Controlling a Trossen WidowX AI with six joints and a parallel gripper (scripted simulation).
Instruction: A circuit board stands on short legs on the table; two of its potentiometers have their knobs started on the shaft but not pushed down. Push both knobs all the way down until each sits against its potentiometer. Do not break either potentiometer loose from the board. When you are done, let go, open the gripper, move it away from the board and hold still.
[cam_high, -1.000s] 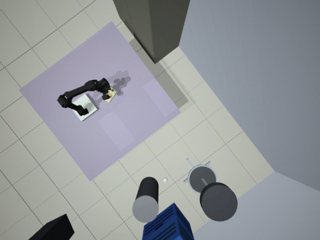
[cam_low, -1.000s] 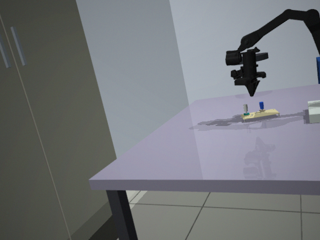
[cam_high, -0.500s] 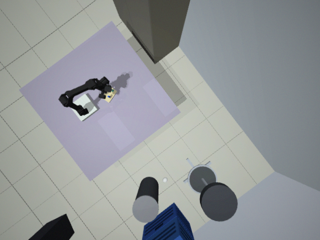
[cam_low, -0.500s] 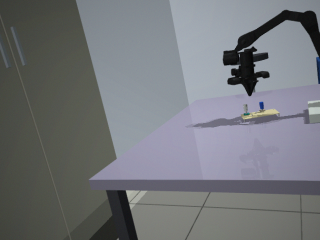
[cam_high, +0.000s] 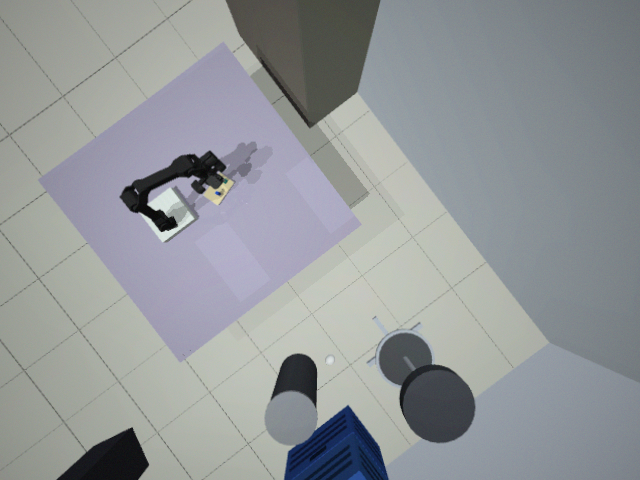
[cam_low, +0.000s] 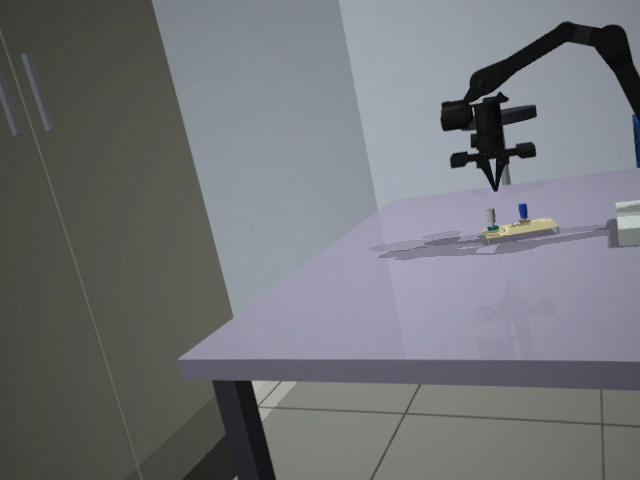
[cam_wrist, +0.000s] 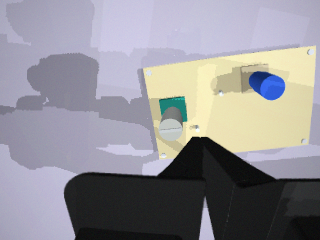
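Right now the grey knob is 50 mm below my gripper tip, 10 mm to the left of it and 10 mm ahead of it. From my gripper tip the other things lie so: blue knob: 60 mm below, 40 mm to the right, 40 mm behind.
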